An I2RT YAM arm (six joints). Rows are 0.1 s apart.
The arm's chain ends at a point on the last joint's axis. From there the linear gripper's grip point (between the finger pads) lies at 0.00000 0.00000 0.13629 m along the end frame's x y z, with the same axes.
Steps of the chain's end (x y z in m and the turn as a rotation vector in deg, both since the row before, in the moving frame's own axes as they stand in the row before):
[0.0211 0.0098 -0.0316 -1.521 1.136 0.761]
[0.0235 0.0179 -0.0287 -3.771 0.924 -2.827]
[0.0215 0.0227 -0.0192 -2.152 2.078 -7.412]
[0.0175 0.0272 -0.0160 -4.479 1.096 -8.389]
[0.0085 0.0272 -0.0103 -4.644 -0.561 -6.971]
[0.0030 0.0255 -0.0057 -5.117 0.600 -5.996]
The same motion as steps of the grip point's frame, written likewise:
[0.0238 0.0134 -0.0317 -1.521 1.136 0.761]
[0.0259 0.0268 -0.0290 -3.771 0.924 -2.827]
[0.0268 0.0275 -0.0194 -2.152 2.078 -7.412]
[0.0209 0.0376 -0.0164 -4.479 1.096 -8.389]
[0.0078 0.0383 -0.0108 -4.644 -0.561 -6.971]
[0.0051 0.0376 -0.0063 -5.117 0.600 -5.996]

